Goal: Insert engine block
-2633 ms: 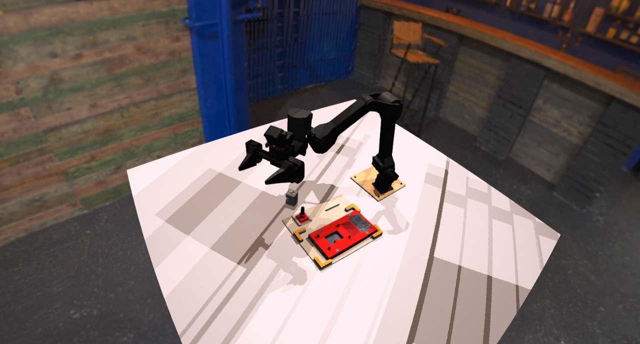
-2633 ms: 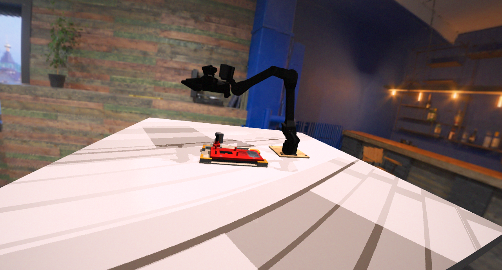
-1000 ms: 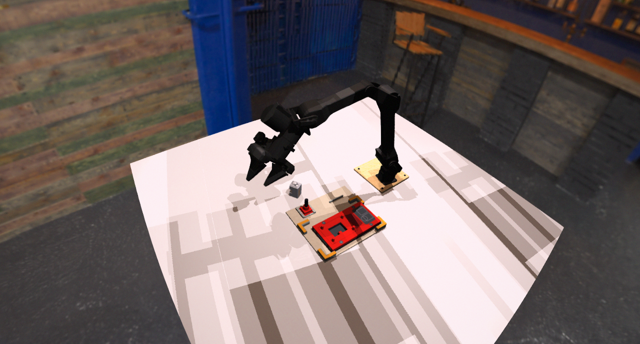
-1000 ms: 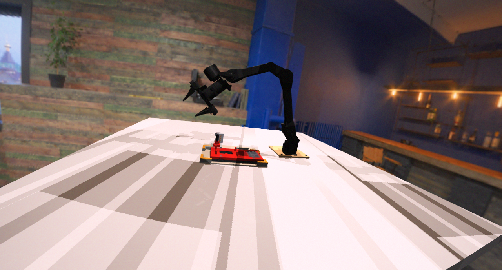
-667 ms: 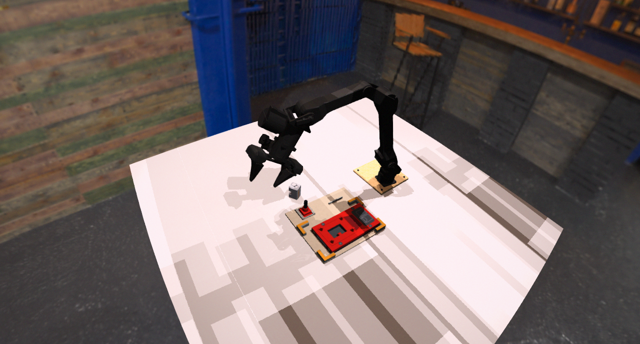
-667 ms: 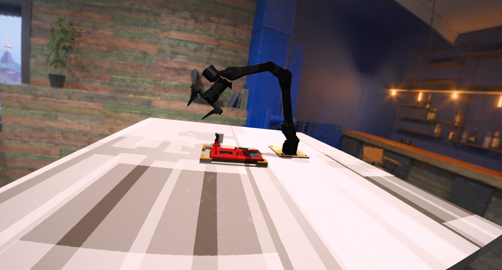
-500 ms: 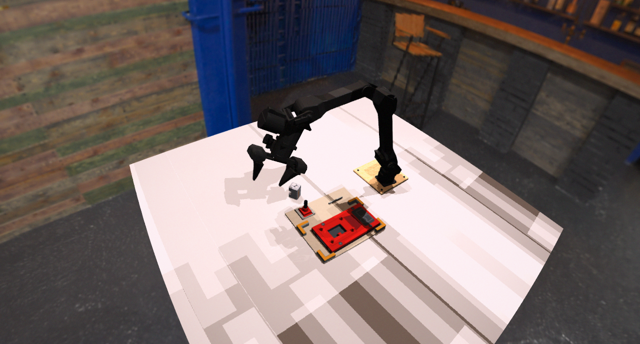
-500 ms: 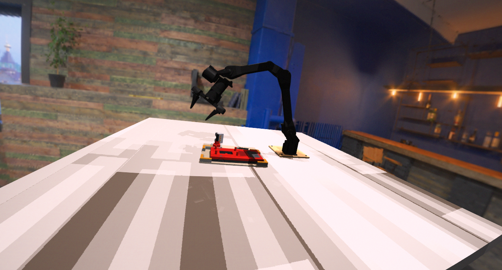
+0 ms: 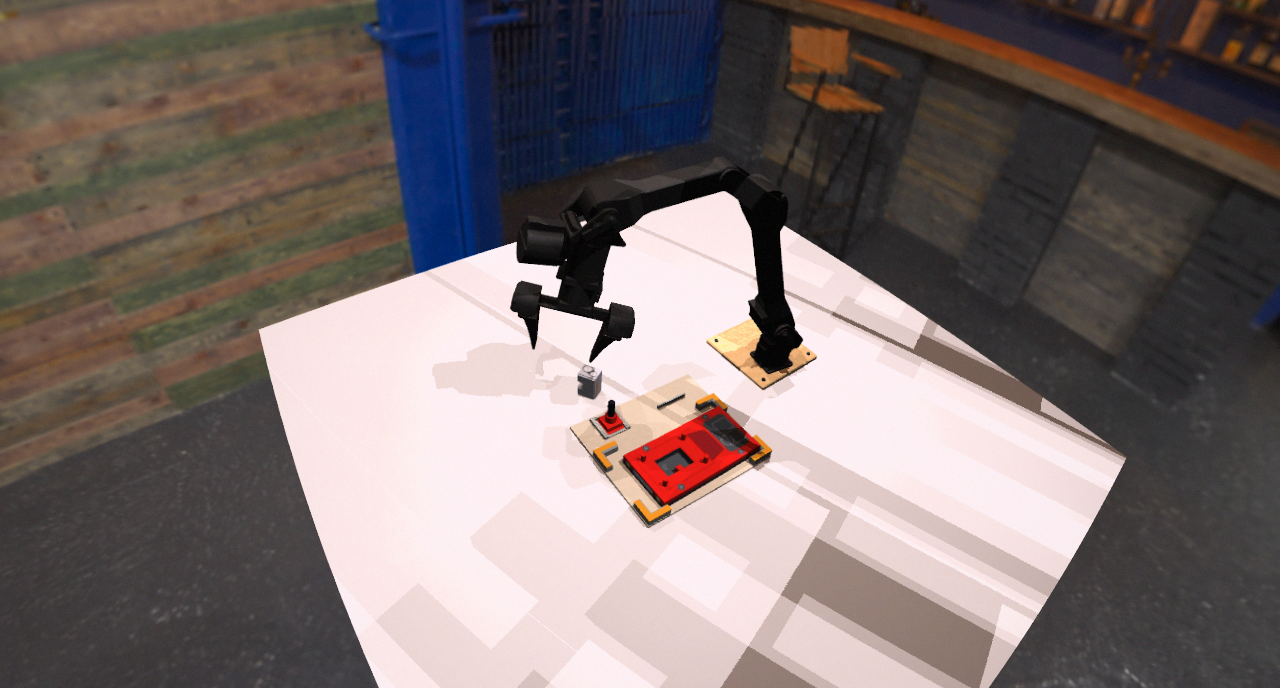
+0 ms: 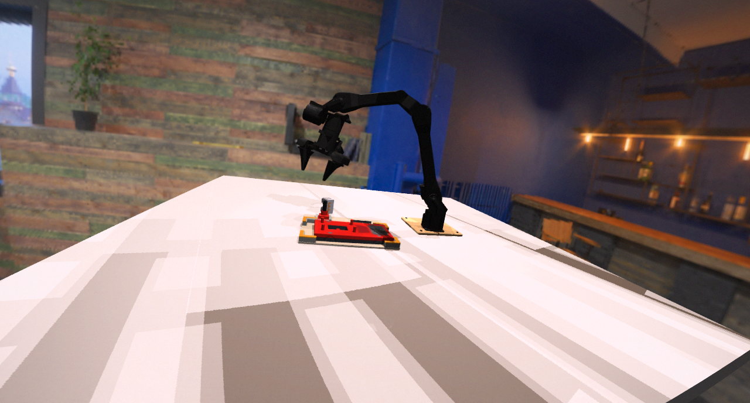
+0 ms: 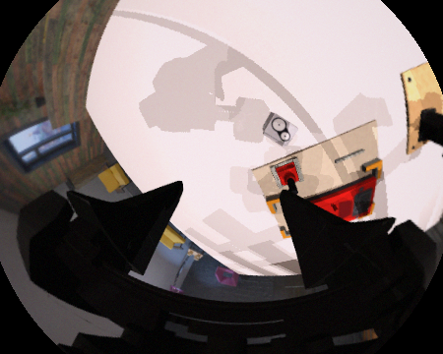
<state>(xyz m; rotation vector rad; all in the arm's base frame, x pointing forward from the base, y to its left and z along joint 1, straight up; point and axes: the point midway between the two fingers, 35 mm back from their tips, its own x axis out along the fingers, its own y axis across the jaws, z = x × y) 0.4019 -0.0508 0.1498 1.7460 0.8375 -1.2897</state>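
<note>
My gripper tip is 5 cm past the grey finned engine block, 2 cm to the left of it and 10 cm above it. From my gripper tip the other things lie so: black upright peg (5 cm behind, 7 cm to the left, 9 cm below).
</note>
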